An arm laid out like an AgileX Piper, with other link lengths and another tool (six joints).
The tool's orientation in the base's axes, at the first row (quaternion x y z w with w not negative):
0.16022 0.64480 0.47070 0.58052
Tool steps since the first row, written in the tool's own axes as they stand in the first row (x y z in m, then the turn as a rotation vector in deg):
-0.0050 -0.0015 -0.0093 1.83 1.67 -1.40
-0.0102 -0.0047 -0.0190 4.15 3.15 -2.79
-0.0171 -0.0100 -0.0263 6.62 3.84 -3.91
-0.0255 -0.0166 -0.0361 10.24 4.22 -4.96
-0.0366 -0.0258 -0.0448 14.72 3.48 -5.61
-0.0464 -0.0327 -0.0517 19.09 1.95 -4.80
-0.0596 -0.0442 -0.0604 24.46 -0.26 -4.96
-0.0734 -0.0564 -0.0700 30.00 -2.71 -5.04
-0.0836 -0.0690 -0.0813 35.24 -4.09 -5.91
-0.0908 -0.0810 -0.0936 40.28 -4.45 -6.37
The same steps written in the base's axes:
-0.0065 -0.0084 0.0007 -2.33 1.63 0.07
-0.0127 -0.0181 0.0001 -4.72 3.54 -0.31
-0.0156 -0.0290 -0.0008 -6.64 5.28 -1.37
-0.0198 -0.0428 -0.0021 -8.71 7.76 -3.36
-0.0215 -0.0595 -0.0038 -10.27 10.48 -6.70
-0.0226 -0.0732 -0.0042 -10.22 13.34 -10.43
-0.0229 -0.0927 -0.0065 -11.09 16.20 -15.41
-0.0236 -0.1133 -0.0090 -11.85 19.10 -20.67
-0.0267 -0.1321 -0.0143 -13.60 21.98 -25.00
-0.0317 -0.1487 -0.0209 -15.28 25.40 -28.35

